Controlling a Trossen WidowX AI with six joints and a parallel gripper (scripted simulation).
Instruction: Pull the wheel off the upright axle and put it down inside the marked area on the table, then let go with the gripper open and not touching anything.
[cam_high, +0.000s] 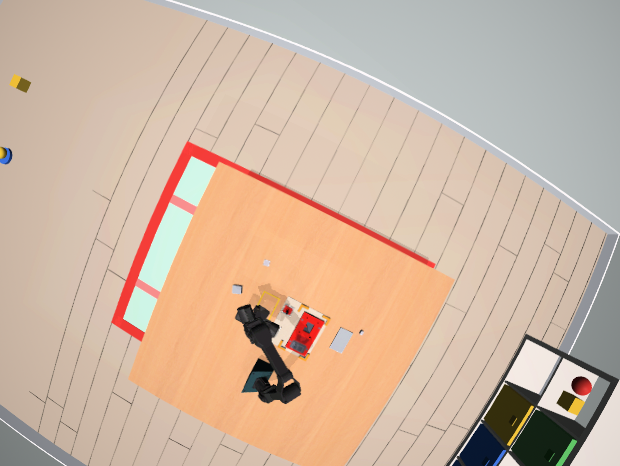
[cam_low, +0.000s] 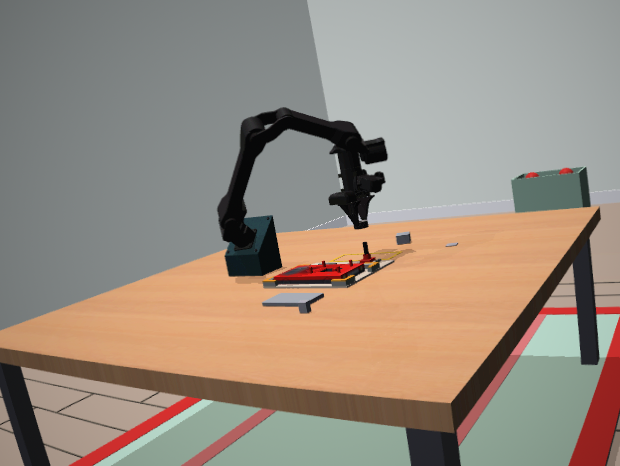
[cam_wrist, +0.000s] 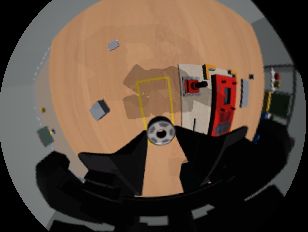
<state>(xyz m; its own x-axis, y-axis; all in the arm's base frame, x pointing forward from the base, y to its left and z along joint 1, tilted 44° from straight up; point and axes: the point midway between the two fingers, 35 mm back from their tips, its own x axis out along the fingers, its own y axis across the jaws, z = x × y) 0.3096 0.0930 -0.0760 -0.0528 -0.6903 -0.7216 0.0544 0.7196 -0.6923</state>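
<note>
My gripper tip is 60 mm short of the upright axle, 100 mm to the left of it and 60 mm above it. Also, from my gripper tip: wheel: right at my gripper tip; then grey block: 50 mm ahead, 160 mm to the left, 80 mm below; then thin grey chip: 220 mm ahead, 80 mm to the left, 90 mm below.
</note>
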